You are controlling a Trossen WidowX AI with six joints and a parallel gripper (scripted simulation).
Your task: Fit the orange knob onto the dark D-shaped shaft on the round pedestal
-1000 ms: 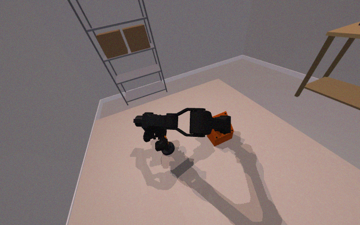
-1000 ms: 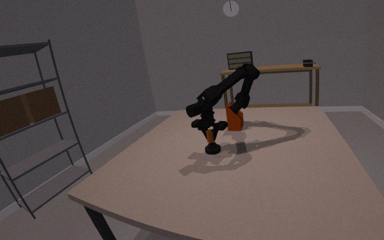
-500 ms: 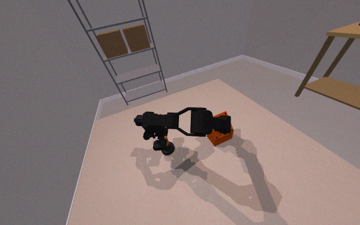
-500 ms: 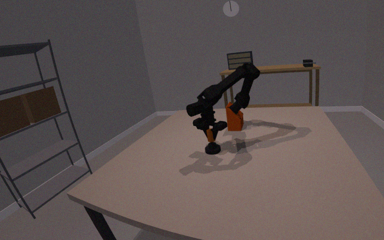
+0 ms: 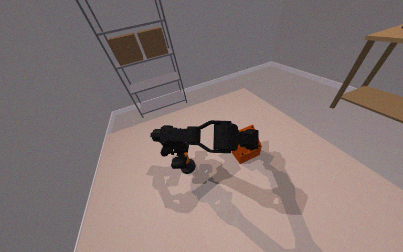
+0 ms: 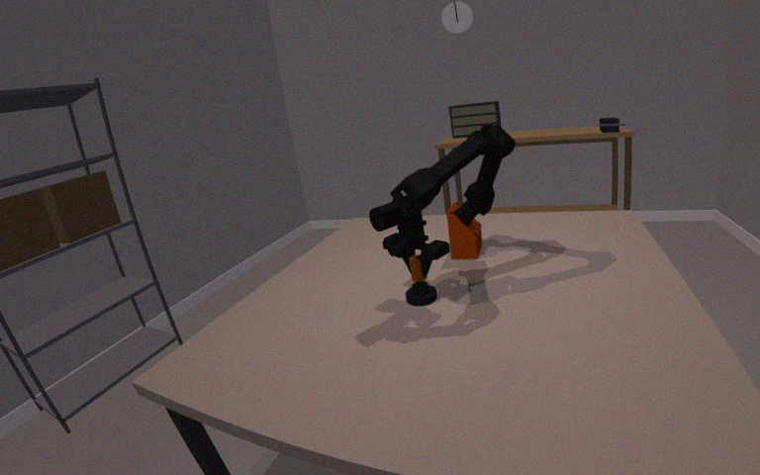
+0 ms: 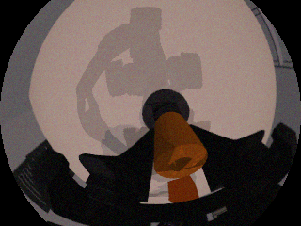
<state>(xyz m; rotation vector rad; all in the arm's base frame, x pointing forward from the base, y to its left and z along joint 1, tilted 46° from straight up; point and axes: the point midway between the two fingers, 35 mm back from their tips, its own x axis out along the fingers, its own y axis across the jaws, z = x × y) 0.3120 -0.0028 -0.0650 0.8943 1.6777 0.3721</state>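
Right now the orange knob is 2 cm above my gripper tip. Round my gripper tip: dark round pedestal (4 cm below).
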